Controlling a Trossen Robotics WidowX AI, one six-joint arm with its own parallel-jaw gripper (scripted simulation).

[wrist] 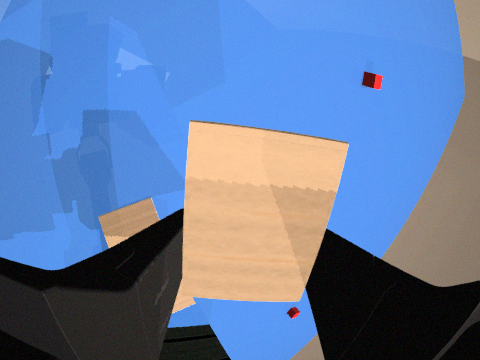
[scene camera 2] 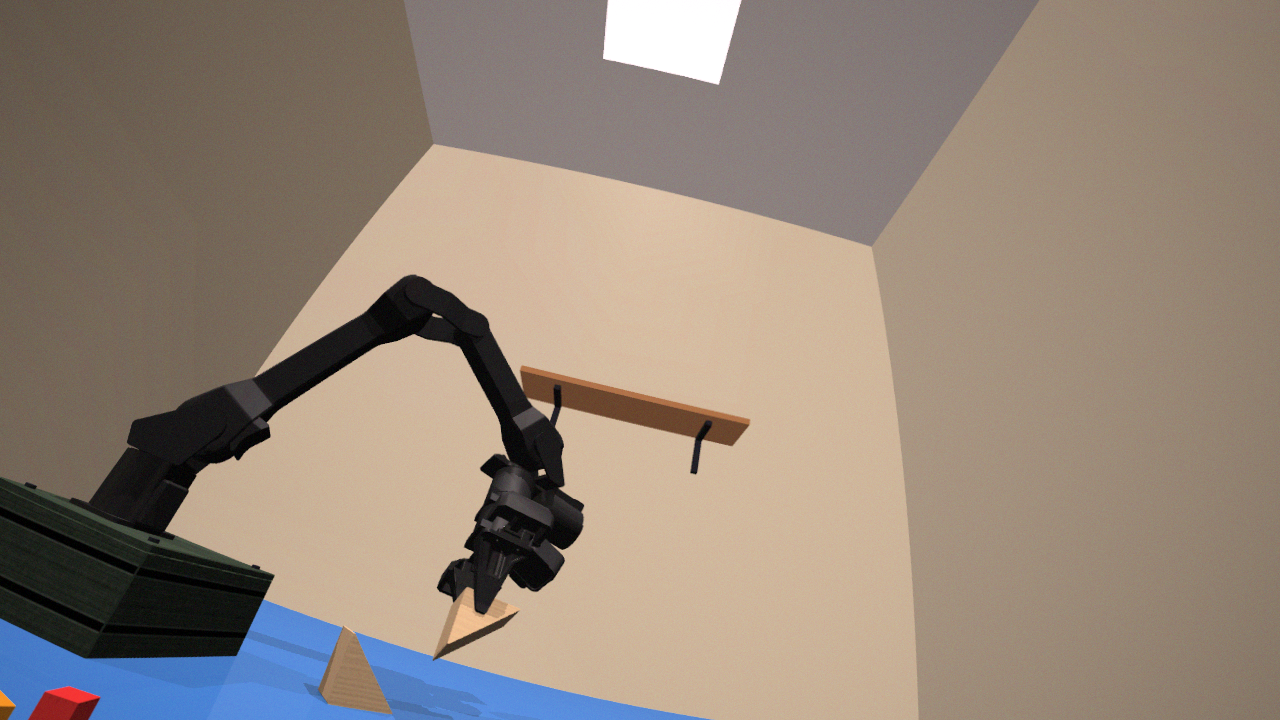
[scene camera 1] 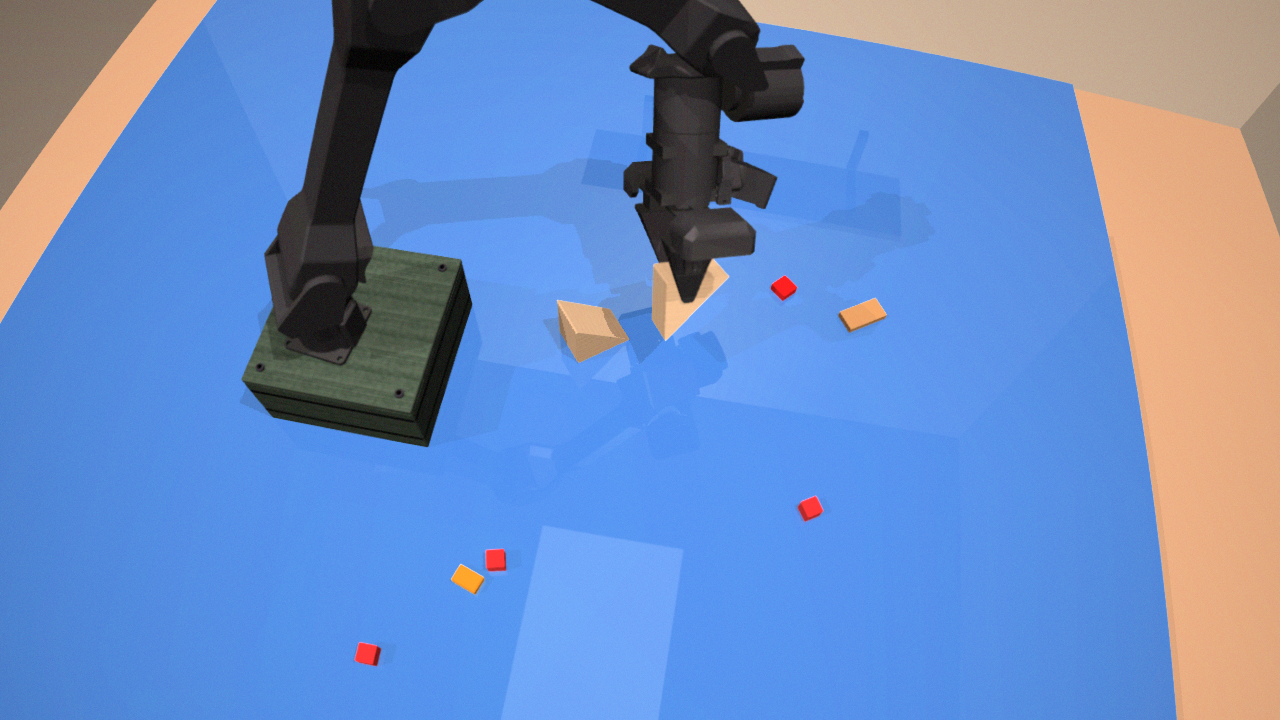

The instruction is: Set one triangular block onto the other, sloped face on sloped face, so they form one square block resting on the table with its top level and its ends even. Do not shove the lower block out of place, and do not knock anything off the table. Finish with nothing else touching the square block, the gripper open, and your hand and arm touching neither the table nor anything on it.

Labels:
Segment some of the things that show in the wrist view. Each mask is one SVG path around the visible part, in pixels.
The gripper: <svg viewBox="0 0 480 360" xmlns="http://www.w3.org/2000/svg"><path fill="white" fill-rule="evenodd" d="M325 229L315 265L305 284L324 360L480 360L480 281L452 287L436 287L393 267L352 241ZM184 209L177 209L159 223L149 225L144 231L129 236L127 240L120 241L107 251L96 253L95 256L87 257L79 263L72 264L71 267L68 265L57 271L31 267L0 257L0 360L159 360L173 304L183 279L181 271Z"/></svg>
A tan triangular block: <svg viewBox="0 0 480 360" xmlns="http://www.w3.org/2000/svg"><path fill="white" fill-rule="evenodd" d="M189 121L189 143L184 185L183 271L181 271L183 273L183 289L181 289L183 296L264 301L264 303L267 303L267 301L283 301L283 303L287 303L287 301L300 301L305 284L307 284L313 265L315 265L317 253L319 253L321 241L323 241L325 229L327 229L329 216L331 216L333 204L335 204L337 187L339 187L341 173L343 173L345 157L347 157L349 144L343 140L301 135L299 132L279 131L279 129L248 127L248 125L217 123L217 121L207 120Z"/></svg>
A tan triangular block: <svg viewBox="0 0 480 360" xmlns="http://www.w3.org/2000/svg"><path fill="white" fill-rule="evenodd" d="M183 279L181 279L179 285L180 289L177 292L172 313L189 307L189 305L196 304L193 297L183 296L183 292L181 292L181 289L183 289ZM152 197L147 197L147 199L137 201L137 203L128 205L128 207L121 207L116 209L116 211L107 212L99 216L101 229L103 229L109 248L119 244L120 241L127 240L129 236L136 235L139 231L144 231L149 225L159 223L159 217L157 217Z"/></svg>

